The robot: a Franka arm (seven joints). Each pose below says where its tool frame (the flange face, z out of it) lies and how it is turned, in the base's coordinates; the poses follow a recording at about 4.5 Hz.
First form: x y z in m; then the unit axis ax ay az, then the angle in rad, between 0 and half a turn.
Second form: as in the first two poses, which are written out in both.
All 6 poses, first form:
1: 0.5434, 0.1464, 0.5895, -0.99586, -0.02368, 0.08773, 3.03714
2: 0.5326, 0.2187, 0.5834, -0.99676, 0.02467, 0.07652, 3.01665
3: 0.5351, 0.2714, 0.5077, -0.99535, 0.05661, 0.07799, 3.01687
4: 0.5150, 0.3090, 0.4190, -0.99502, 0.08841, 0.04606, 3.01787
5: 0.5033, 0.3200, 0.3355, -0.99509, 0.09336, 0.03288, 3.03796
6: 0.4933, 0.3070, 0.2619, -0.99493, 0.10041, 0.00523, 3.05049
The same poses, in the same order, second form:
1: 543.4, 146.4, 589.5, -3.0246, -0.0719, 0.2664
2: 532.6, 218.7, 583.4, -3.0069, 0.0744, 0.2308
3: 535.1, 271.4, 507.7, -3.0028, 0.1708, 0.2353
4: 515.0, 309.0, 419.0, -3.0028, 0.2668, 0.1390
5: 503.3, 320.0, 335.5, -3.0230, 0.2836, 0.0999
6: 493.3, 307.0, 261.9, -3.0350, 0.3063, 0.0160
